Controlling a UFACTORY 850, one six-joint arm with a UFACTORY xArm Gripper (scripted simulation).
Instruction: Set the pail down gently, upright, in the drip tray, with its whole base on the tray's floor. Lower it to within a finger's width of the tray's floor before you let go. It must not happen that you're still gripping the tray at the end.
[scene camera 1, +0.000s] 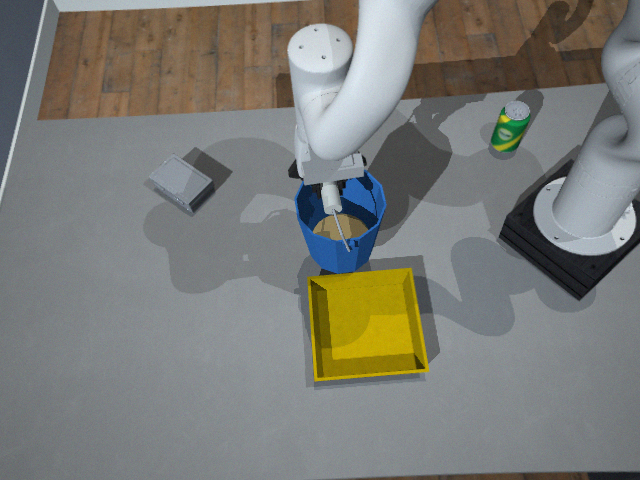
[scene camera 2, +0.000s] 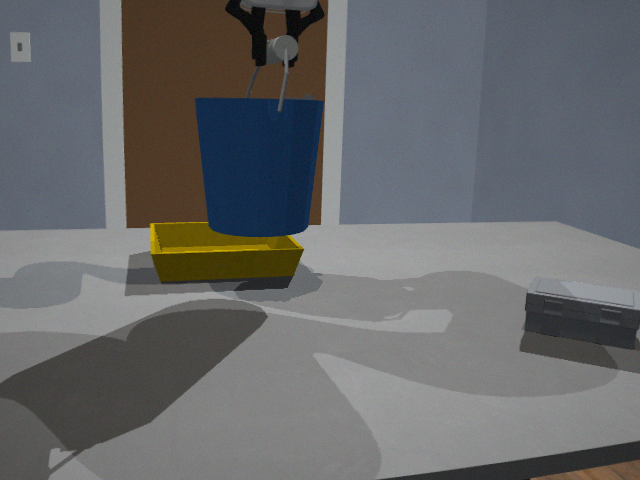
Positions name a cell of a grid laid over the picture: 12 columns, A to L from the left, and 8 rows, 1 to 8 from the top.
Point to a blue pail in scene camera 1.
At G4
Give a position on a grey case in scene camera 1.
At D4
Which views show my gripper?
Scene camera 1 and scene camera 2: all of them.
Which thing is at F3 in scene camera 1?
My gripper.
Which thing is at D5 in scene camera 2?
A yellow drip tray.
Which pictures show the blue pail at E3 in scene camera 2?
Scene camera 1 and scene camera 2: all of them.
